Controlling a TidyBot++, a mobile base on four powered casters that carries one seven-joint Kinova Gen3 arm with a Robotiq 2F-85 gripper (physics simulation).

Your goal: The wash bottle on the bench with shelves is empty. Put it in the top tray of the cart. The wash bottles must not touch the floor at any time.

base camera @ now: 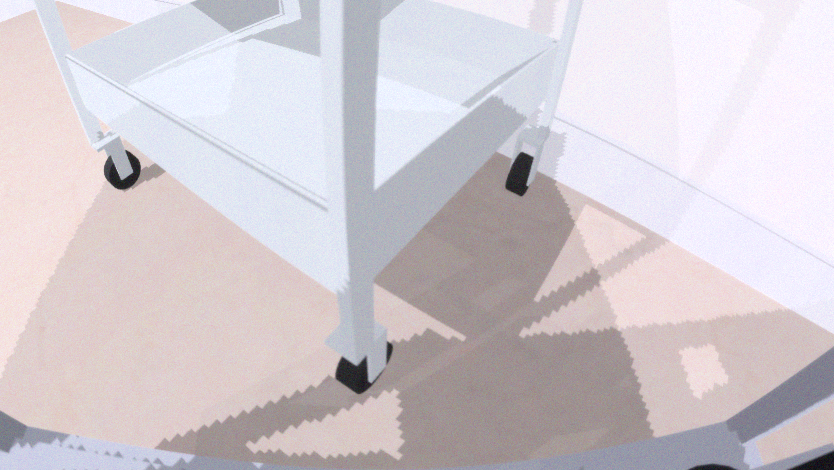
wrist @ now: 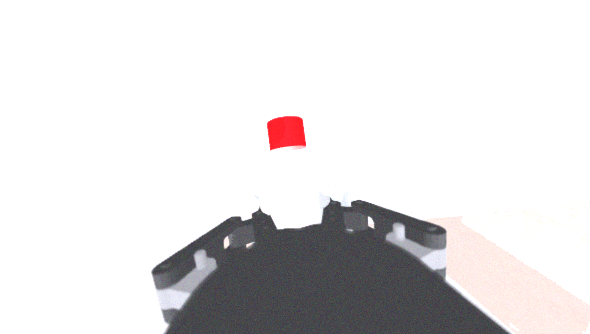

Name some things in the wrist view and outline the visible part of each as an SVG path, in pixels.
My gripper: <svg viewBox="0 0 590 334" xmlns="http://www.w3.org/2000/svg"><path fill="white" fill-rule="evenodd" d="M151 270L163 320L166 324L169 324L163 334L513 334L446 280L447 230L444 227L364 200L351 201L351 206L341 206L340 201L335 201L330 197L330 203L323 207L321 223L277 228L271 214L264 213L260 206L257 211L251 214L252 218L242 220L241 216L227 218L155 265ZM368 217L372 219L374 228L368 225Z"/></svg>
A white wash bottle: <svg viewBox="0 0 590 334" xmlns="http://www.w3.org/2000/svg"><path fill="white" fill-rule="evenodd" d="M280 89L278 90L281 117L267 122L270 153L257 175L261 210L268 215L271 214L277 228L303 227L321 223L323 207L330 203L326 167L306 147L303 119L298 116L287 116L285 98L327 114L332 114L333 110L317 102Z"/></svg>
